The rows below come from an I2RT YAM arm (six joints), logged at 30 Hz.
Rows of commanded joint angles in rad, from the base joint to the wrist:
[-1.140 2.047 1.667 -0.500 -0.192 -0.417]
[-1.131 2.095 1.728 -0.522 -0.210 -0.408]
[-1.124 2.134 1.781 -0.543 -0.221 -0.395]
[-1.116 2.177 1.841 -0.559 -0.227 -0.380]
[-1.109 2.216 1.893 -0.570 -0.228 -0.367]
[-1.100 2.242 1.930 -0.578 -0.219 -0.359]
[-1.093 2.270 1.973 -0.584 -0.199 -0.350]
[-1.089 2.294 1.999 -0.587 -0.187 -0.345]
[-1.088 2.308 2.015 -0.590 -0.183 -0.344]
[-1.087 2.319 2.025 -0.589 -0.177 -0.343]
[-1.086 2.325 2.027 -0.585 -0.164 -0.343]
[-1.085 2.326 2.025 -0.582 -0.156 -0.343]
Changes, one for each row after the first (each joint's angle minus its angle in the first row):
[0.009 0.048 0.061 -0.022 -0.018 0.009]
[0.016 0.087 0.114 -0.043 -0.029 0.022]
[0.024 0.130 0.174 -0.059 -0.035 0.037]
[0.031 0.169 0.226 -0.070 -0.036 0.050]
[0.040 0.195 0.263 -0.078 -0.027 0.058]
[0.047 0.223 0.306 -0.084 -0.007 0.067]
[0.051 0.247 0.332 -0.087 0.005 0.072]
[0.052 0.261 0.348 -0.090 0.009 0.073]
[0.053 0.272 0.358 -0.089 0.015 0.074]
[0.054 0.278 0.360 -0.085 0.028 0.074]
[0.055 0.279 0.358 -0.082 0.036 0.074]

